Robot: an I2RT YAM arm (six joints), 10 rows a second.
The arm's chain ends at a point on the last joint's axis. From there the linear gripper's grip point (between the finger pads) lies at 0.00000 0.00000 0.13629 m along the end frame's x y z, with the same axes.
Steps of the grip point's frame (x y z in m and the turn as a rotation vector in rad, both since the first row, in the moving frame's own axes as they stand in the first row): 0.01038, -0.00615, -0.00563, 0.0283, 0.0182, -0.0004; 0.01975, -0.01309, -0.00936, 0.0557, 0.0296, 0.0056; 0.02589, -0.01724, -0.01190, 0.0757, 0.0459, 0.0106; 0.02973, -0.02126, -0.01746, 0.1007, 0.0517, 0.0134; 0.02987, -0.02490, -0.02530, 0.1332, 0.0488, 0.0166; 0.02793, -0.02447, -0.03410, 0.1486, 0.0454, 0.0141; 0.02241, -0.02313, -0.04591, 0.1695, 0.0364, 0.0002; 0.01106, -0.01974, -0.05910, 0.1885, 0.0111, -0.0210; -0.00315, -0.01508, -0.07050, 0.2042, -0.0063, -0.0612; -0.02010, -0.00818, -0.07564, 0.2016, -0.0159, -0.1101
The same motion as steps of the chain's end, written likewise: 0.00790, -0.00229, -0.00555, 0.0283, 0.0182, -0.0004; 0.01570, -0.00552, -0.00909, 0.0557, 0.0296, 0.0056; 0.01959, -0.00697, -0.01137, 0.0757, 0.0459, 0.0106; 0.02261, -0.00761, -0.01659, 0.1007, 0.0517, 0.0134; 0.02309, -0.00686, -0.02393, 0.1332, 0.0488, 0.0166; 0.02163, -0.00434, -0.03246, 0.1486, 0.0454, 0.0141; 0.01747, -0.00014, -0.04387, 0.1695, 0.0364, 0.0002; 0.00983, 0.00581, -0.05668, 0.1885, 0.0111, -0.0210; -0.00145, 0.01251, -0.06767, 0.2042, -0.0063, -0.0612; -0.01645, 0.01894, -0.07287, 0.2016, -0.0159, -0.1101
